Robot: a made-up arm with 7 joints.
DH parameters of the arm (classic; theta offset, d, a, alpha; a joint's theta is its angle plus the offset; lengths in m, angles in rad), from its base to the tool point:
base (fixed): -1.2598 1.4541 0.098 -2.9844
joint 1: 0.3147 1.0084 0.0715 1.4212
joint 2: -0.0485 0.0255 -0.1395 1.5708
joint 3: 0 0.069 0.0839 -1.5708
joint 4: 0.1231 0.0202 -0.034 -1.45
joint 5: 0 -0.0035 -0.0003 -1.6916
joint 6: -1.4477 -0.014 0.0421 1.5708
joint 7: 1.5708 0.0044 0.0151 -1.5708
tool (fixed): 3.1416 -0.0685 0 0
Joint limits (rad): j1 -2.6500..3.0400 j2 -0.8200..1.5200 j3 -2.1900..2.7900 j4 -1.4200..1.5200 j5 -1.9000..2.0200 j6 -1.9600..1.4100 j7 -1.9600..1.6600
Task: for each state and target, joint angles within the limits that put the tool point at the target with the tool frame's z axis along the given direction. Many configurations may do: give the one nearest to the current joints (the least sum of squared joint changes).
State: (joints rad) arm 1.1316 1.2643 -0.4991 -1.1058 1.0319 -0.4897 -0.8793
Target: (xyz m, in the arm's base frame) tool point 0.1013 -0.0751 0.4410 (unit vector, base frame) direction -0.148 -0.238 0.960
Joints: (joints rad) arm 1.4973 1.4717 -0.9049 -0.4457 1.0071 -0.8364 -1.1042
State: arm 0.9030 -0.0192 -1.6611 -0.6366 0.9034 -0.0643 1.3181
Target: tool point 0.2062 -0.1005 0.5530 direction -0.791 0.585 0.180
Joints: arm 0.9533 0.6318 -1.6808 0.1632 0.9099 -0.5303 0.8972
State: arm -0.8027 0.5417 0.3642 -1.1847 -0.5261 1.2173 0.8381
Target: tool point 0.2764 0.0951 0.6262 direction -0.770 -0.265 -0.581
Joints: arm -1.2202 0.8167 1.0863 -1.3390 -0.7160 1.1459 0.5811
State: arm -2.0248 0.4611 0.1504 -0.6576 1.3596 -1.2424 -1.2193
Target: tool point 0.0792 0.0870 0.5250 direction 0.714 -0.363 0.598
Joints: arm -2.2751 1.0788 0.2443 -0.1656 1.1954 -0.8947 -0.6603
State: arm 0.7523 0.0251 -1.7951 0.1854 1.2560 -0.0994 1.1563
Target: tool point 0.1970 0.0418 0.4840 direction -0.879 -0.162 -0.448
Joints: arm -0.1328 -0.3712 -2.0963 0.2705 1.2355 0.0149 1.5639
